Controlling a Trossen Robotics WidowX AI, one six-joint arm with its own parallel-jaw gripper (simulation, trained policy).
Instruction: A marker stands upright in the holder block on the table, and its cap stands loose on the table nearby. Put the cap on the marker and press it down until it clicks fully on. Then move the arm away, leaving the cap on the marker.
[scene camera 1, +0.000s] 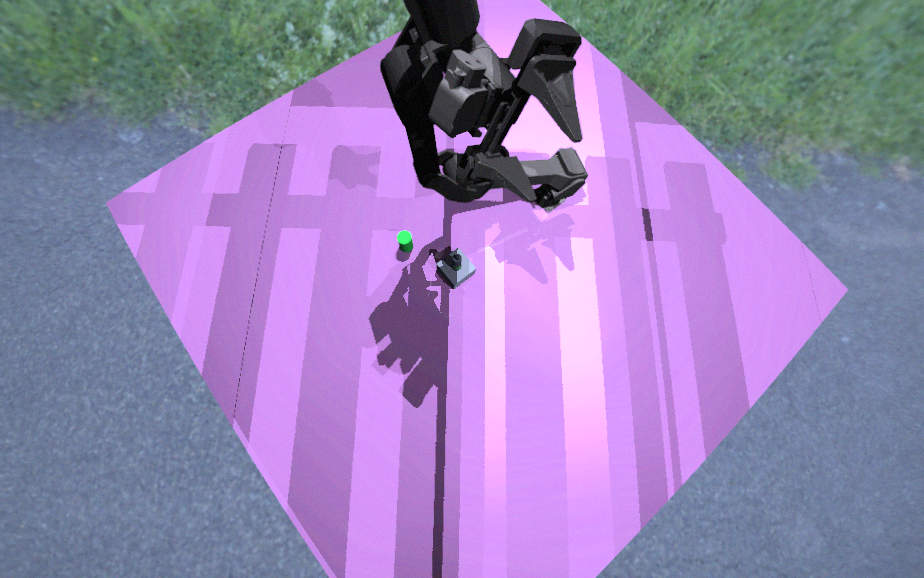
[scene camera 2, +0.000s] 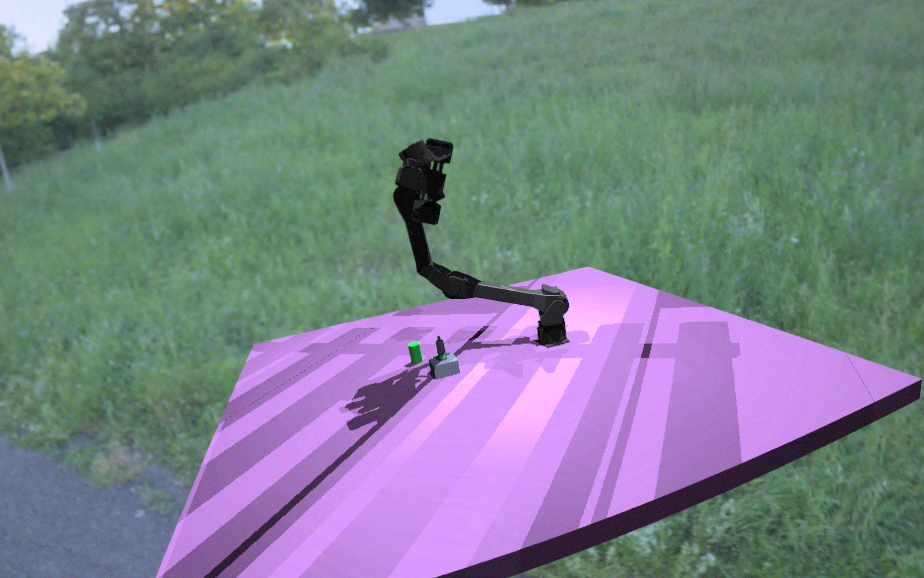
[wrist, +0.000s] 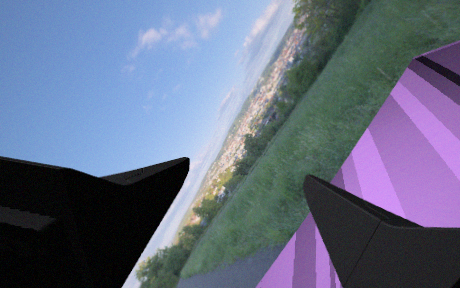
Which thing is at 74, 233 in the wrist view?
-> My gripper.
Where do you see my gripper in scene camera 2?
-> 433, 180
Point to my gripper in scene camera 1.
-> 553, 173
